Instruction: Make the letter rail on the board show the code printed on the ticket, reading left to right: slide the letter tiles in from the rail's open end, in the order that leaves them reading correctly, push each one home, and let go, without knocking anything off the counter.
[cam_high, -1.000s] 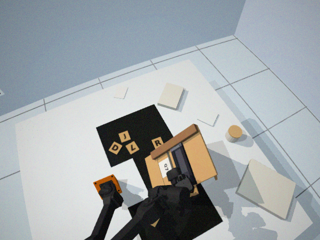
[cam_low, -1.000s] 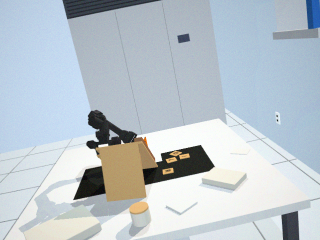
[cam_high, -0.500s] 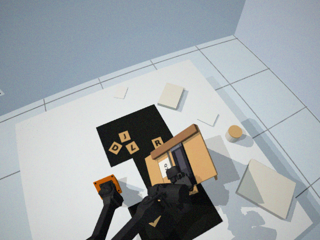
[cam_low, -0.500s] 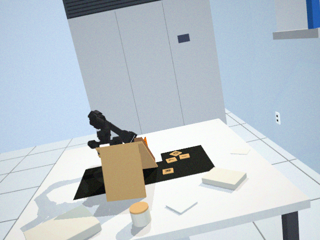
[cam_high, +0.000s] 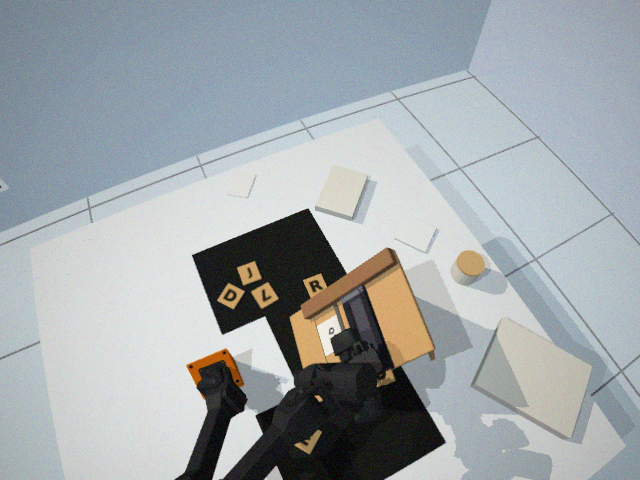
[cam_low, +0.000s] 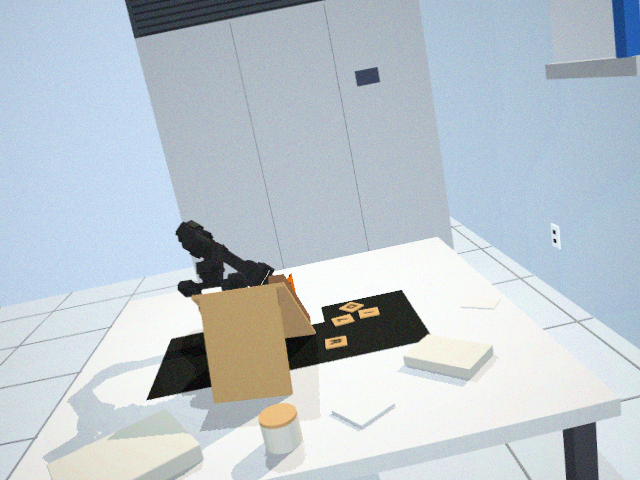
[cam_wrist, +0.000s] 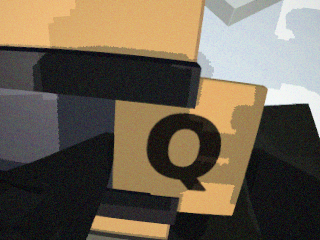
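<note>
Now: gripper tip 14 cm to the right of the white ticket, 7 cm above it and 5 cm past it. Round my gripper tip: pale box (40 cm ahead, 17 cm to the right, 14 cm below); lidded jar (40 cm ahead, 17 cm to the left, 13 cm below); black mat (17 cm to the left, 16 cm below, 14 cm behind).
</note>
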